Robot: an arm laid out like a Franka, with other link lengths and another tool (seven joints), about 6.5 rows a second.
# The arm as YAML. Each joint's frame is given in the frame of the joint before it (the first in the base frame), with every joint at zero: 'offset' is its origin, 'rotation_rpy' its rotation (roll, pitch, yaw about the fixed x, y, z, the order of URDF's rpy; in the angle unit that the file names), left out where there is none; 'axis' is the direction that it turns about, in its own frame. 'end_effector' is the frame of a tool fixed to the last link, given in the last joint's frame.
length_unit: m
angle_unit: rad
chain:
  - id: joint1
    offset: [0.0, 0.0, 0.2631]
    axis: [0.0, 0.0, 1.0]
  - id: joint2
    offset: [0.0, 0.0, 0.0]
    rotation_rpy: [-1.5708, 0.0, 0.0]
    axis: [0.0, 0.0, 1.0]
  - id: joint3
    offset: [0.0, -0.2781, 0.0]
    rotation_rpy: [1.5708, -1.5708, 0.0]
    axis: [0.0, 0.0, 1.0]
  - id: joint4
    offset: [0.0, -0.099, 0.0]
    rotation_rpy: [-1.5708, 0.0, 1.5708]
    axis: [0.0, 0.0, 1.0]
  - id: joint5
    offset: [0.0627, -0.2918, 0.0]
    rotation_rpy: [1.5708, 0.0, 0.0]
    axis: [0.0, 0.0, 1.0]
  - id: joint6
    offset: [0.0, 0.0, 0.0]
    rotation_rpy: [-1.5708, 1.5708, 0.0]
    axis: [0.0, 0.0, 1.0]
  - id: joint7
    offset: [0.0, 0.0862, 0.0]
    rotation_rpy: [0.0, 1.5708, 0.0]
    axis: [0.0, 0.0, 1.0]
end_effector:
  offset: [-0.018, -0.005, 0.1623]
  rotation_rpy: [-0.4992, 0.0, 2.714]
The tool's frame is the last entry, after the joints.
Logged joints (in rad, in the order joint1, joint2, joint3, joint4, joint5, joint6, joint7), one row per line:
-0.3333 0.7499 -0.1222 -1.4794 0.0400 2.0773 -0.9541
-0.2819 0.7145 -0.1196 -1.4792 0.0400 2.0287 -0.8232
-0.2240 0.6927 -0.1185 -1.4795 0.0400 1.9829 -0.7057
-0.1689 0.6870 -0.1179 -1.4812 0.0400 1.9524 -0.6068
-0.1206 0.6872 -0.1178 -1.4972 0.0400 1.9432 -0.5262
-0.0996 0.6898 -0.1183 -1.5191 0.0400 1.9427 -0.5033
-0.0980 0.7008 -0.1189 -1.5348 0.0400 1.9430 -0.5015
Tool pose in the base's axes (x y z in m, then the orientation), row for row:
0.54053 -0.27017 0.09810 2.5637 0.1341 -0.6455
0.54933 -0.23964 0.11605 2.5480 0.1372 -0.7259
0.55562 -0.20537 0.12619 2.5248 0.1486 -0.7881
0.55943 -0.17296 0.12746 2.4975 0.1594 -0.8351
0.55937 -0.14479 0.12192 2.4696 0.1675 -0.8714
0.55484 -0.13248 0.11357 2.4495 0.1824 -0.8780
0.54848 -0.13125 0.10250 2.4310 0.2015 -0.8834
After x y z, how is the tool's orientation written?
As angles about the fixed x, y, z axes (roll, pitch, yaw), in radians.
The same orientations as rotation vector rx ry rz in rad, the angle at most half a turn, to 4 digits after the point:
2.4870 -0.7769 -0.4115
2.4483 -0.8714 -0.4490
2.4094 -0.9355 -0.4936
2.3716 -0.9774 -0.5342
2.3363 -1.0054 -0.5682
2.3214 -0.9980 -0.5961
2.3098 -0.9880 -0.6276

